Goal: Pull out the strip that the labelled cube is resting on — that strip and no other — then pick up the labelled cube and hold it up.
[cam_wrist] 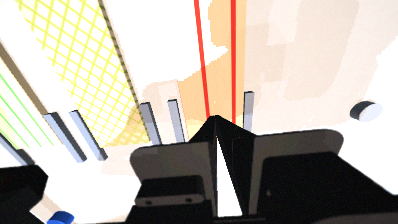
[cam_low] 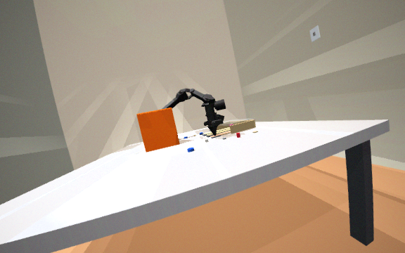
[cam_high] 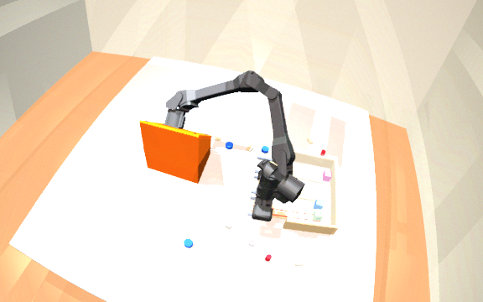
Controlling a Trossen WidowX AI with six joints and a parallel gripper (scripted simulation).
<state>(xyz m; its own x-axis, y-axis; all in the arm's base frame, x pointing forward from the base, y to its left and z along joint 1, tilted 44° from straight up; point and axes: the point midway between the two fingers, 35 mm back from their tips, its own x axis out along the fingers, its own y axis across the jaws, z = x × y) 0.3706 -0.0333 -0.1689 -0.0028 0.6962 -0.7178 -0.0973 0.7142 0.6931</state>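
Right now the strip is 10 cm ahead of my gripper tip and 1 cm to the left of it.
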